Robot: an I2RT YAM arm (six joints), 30 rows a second.
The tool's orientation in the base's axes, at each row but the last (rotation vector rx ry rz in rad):
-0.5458, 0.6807, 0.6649
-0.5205, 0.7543, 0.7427
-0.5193, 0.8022, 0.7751
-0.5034, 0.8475, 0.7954
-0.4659, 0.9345, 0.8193
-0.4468, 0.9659, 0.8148
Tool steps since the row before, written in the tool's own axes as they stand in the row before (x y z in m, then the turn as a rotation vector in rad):
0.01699, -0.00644, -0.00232, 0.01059, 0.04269, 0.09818
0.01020, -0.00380, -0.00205, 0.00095, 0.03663, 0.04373
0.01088, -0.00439, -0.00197, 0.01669, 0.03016, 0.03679
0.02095, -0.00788, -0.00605, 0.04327, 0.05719, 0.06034
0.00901, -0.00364, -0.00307, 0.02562, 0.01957, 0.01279
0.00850, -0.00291, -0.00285, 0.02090, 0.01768, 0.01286
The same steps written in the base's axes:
0.01369, 0.00052, -0.01215, 0.01418, 0.09590, 0.04666
0.00713, 0.00040, -0.00846, -0.00890, 0.05235, 0.02086
0.00747, 0.00043, -0.00925, 0.00021, 0.05016, 0.00505
0.01198, -0.00026, -0.01985, 0.00080, 0.09357, -0.00530
0.00429, -0.00060, -0.00923, -0.00018, 0.03120, -0.01515
0.00338, -0.00026, -0.00880, -0.00016, 0.02814, -0.01109

